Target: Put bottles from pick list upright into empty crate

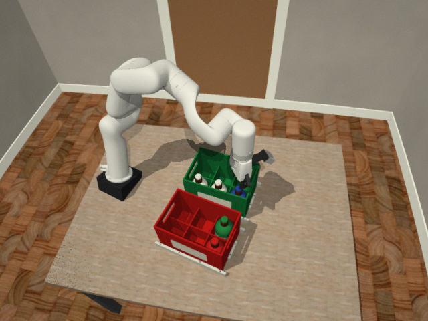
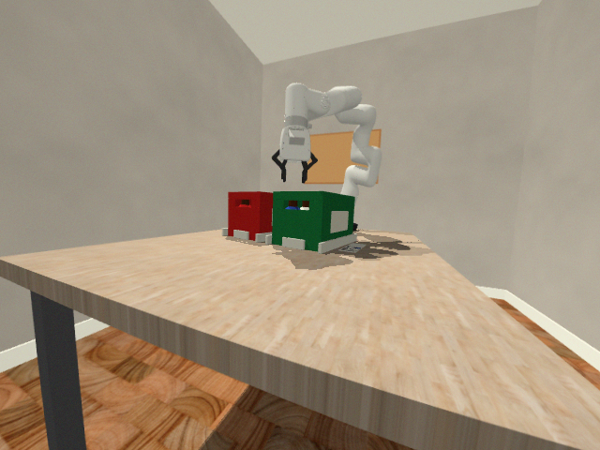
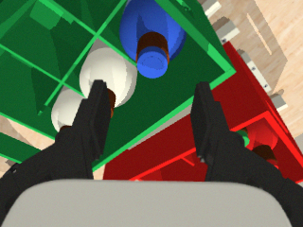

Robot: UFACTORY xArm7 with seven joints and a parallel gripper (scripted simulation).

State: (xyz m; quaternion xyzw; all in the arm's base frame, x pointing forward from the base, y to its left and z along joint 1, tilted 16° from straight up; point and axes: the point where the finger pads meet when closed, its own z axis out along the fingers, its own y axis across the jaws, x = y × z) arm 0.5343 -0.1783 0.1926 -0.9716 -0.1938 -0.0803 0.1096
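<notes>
Right now the blue-labelled bottle is 140 mm below my hand. Also, from my hand: white-labelled bottle (140 mm below, 90 mm behind, 20 mm to the left); then green crate (140 mm below, 70 mm to the left, 70 mm behind); then green-labelled bottle (140 mm to the right, 140 mm below, 60 mm behind).
</notes>
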